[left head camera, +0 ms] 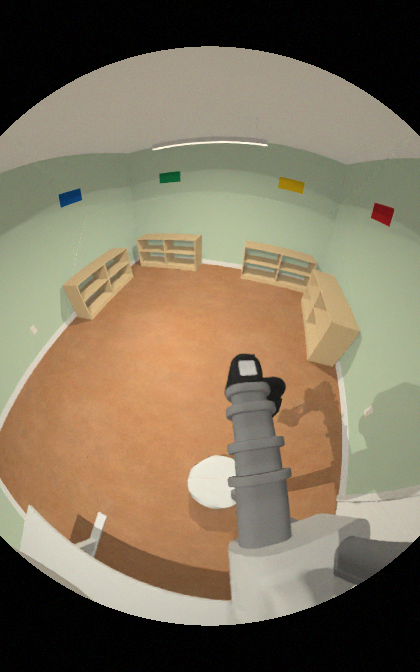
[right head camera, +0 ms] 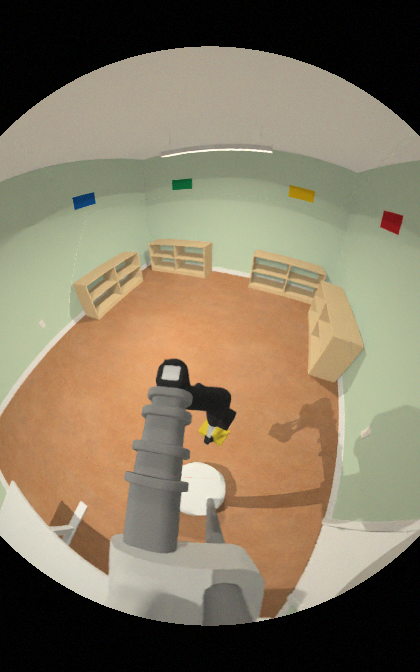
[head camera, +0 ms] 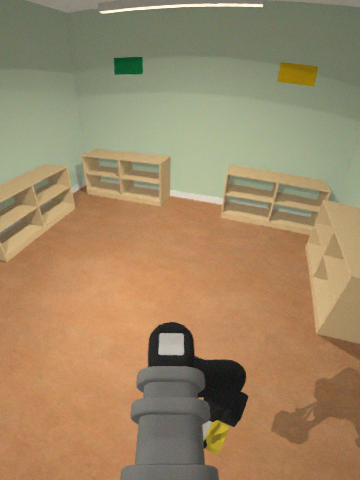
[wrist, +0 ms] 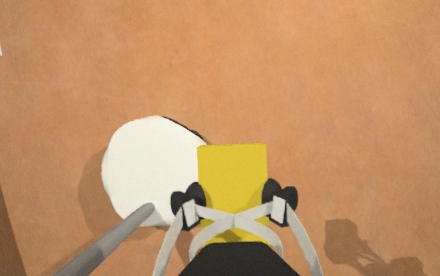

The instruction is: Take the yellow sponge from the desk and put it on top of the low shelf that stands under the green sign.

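Seen in the pictures: gripper, fingertip midpoint: point(wrist: 233, 195); robot's base, origin of the base link: point(wrist: 164, 167).
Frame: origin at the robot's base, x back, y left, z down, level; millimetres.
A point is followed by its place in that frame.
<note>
My gripper point(wrist: 233, 195) {x -273, y -87, z -837 mm} is shut on the yellow sponge point(head camera: 217, 438) {x -250, y -113, z -858 mm} point(right head camera: 220, 437) point(wrist: 232, 170) {x -287, y -63, z -858 mm}, with one black fingertip at each long side. It holds the sponge high above the floor, beside the round white base. The arm hides part of the sponge in the head view. The green sign point(head camera: 128, 65) {x -3698, y 619, z -1728 mm} point(left head camera: 170, 177) point(right head camera: 182, 184) hangs on the far wall, left of centre. The low shelf point(head camera: 125, 156) {x -3445, y 671, z -583 mm} point(left head camera: 170, 237) point(right head camera: 181, 243) under it stands against that wall, well away from the gripper. Its top looks bare. Part of the white desk point(left head camera: 150, 600) point(right head camera: 40, 540) shows at the lower left.
Another low shelf point(head camera: 275, 176) {x -2851, y -1225, z -583 mm} stands under the yellow sign point(head camera: 297, 74) {x -3064, y -1325, z -1720 mm}. A shelf point(head camera: 30, 180) {x -2553, y 1592, z -582 mm} stands along the left wall, below the blue sign point(left head camera: 70, 197). A shelf point(head camera: 345, 230) {x -1652, y -1425, z -582 mm} stands at the right, below the red sign point(left head camera: 382, 214). Wooden-coloured floor lies between them.
</note>
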